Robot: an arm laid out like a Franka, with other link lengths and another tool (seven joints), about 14 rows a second.
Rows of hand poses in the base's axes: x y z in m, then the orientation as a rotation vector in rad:
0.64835, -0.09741, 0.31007, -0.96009, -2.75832, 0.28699
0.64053, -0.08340, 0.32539, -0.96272, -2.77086, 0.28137
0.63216, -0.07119, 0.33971, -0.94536, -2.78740, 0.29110
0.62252, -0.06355, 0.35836, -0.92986, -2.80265, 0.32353
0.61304, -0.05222, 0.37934, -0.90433, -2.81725, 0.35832
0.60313, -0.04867, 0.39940, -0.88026, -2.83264, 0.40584
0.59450, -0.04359, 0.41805, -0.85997, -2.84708, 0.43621
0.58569, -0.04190, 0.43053, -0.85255, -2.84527, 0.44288
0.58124, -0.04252, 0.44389, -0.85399, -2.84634, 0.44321
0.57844, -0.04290, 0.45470, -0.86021, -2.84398, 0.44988
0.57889, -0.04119, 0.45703, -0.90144, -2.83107, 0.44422
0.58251, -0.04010, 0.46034, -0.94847, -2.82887, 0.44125
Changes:
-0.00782, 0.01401, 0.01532, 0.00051, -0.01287, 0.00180
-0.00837, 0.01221, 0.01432, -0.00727, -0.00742, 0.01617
-0.00964, 0.00764, 0.01865, -0.02231, -0.00435, 0.01620
-0.00948, 0.01133, 0.02098, -0.02228, -0.00054, 0.02210
-0.00991, 0.00355, 0.02006, -0.03117, -0.00135, 0.02229
-0.00863, 0.00508, 0.01865, -0.02010, -0.00381, 0.01856
-0.00881, 0.00169, 0.01248, -0.00325, 0.00464, 0.00422
-0.00445, -0.00062, 0.01336, -0.00057, -0.00146, -0.00048
-0.00280, -0.00038, 0.01081, -0.00484, 0.00028, -0.00397
0.00045, 0.00171, 0.00233, 0.00066, -0.00372, -0.02870
0.00362, 0.00109, 0.00331, -0.00393, -0.01583, -0.02815

